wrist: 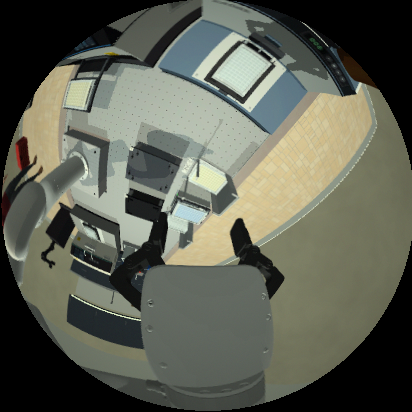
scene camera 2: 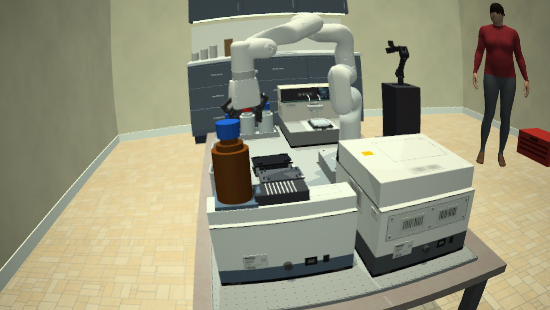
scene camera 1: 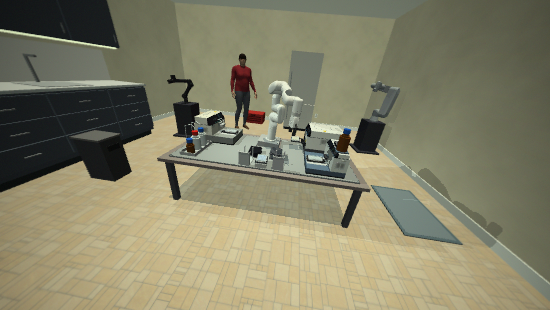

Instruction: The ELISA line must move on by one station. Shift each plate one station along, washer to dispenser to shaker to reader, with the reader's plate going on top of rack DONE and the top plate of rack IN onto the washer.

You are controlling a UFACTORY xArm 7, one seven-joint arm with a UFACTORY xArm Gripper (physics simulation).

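Frame: origin at the arm's base, x ahead, y left, z up, level; millimetres.
Seen in the pictures: gripper, between the fingertips: point(wrist: 200, 222) point(scene camera 2: 246, 124) point(scene camera 1: 291, 133); arm's base, origin of its link: point(wrist: 78, 164) point(scene camera 1: 270, 139).
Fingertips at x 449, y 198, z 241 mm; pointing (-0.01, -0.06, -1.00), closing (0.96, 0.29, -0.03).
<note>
Pixels of each thing's middle, then the offset from my fingertips to it. "pt": a spot on its surface instead.
- yellow plate, middle of its body: point(wrist: 208, 178) dz -280, dx +70, dy -85 mm
- pale plate, middle of its body: point(wrist: 176, 224) dz -267, dx +47, dy -383 mm
- blue-tinted plate, middle of its body: point(wrist: 188, 213) point(scene camera 1: 261, 157) dz -233, dx +61, dy -239 mm
- clear plate, middle of its body: point(wrist: 242, 67) point(scene camera 1: 315, 158) dz -221, dx -28, dy +254 mm
- yellowish plate, middle of its body: point(wrist: 76, 93) dz -184, dx -414, dy +83 mm
- large white machine, middle of its body: point(scene camera 2: 402, 195) point(scene camera 1: 322, 139) dz -160, dx -397, dy +390 mm
- brown bottle, a spot on its surface: point(scene camera 2: 231, 172) pt dz +13, dx +94, dy +466 mm
- dark platform, middle of its body: point(wrist: 148, 167) point(scene camera 2: 283, 179) point(scene camera 1: 276, 152) dz -260, dx -138, dy -117 mm
- black unit, middle of its body: point(scene camera 2: 274, 163) point(wrist: 140, 205) point(scene camera 1: 255, 150) dz -268, dx -144, dy -329 mm
My gripper point(scene camera 1: 294, 134) point(scene camera 2: 246, 118) point(wrist: 200, 222) is open and empty, high above the table. In the wrist view a yellow plate point(wrist: 207, 178) sits on the rack marked DONE, a pale plate point(wrist: 177, 223) lies in the other rack, and a blue-tinted plate point(scene camera 1: 261, 158) point(wrist: 190, 211) lies on a low holder between them. A clear plate point(scene camera 1: 315, 158) point(wrist: 243, 68) lies on the blue-based machine. Another plate point(scene camera 2: 320, 123) point(wrist: 91, 231) lies on the machine at the opposite end. A yellowish plate point(wrist: 79, 94) lies beside the large white machine point(scene camera 1: 325, 136) point(scene camera 2: 405, 170).
A brown bottle point(scene camera 1: 344, 140) point(scene camera 2: 231, 172) stands on the blue-based machine. Capped bottles point(scene camera 1: 196, 140) point(scene camera 2: 247, 123) stand in a tray at the other end. A dark platform point(wrist: 152, 168) and a black unit point(wrist: 144, 205) stand mid-table near the arm's base.
</note>
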